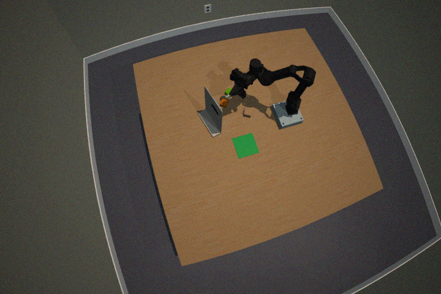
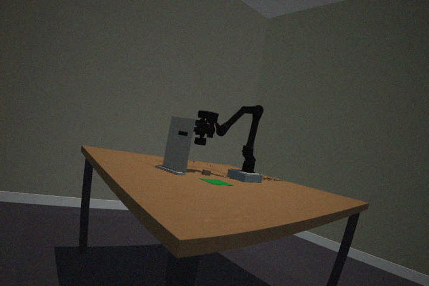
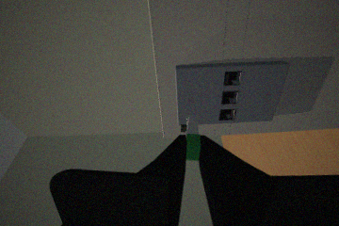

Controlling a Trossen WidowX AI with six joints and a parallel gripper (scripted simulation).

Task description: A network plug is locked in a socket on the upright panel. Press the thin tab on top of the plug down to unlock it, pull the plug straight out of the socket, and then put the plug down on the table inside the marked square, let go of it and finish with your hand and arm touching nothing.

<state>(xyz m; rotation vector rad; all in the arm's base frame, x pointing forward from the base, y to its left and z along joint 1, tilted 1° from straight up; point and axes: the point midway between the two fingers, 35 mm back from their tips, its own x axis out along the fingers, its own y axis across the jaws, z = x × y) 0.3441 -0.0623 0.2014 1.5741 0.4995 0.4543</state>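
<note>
The green marked square lies 240 mm below my gripper tip, 190 mm to the left of it and 60 mm behind it. From my gripper tip the other things lie so: grey upright panel 120 mm below, 90 mm ahead, 30 mm to the left; then network plug 10 mm ahead; then orange block 230 mm below, 80 mm to the right.
</note>
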